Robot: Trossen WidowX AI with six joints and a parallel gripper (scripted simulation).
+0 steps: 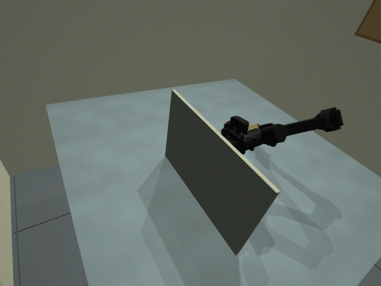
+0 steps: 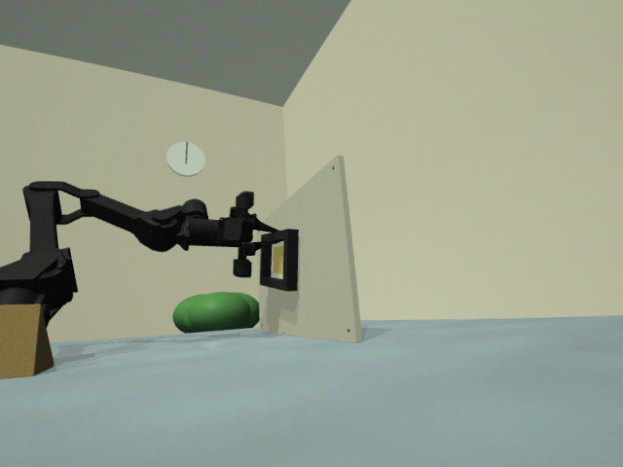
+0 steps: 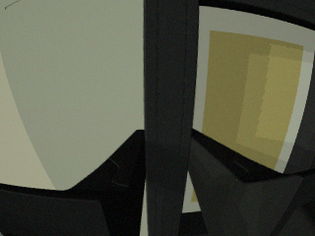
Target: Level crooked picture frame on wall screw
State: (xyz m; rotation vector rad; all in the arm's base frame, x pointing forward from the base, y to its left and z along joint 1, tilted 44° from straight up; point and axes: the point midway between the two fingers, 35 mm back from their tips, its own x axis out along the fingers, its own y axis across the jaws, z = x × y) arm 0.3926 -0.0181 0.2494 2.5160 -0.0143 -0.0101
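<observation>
My gripper tip is 1 cm short of the picture frame, 1 cm to the right of it and 5 cm above it. Also, from my gripper tip: wall panel (2 cm ahead, 1 cm to the right, 7 cm below).
</observation>
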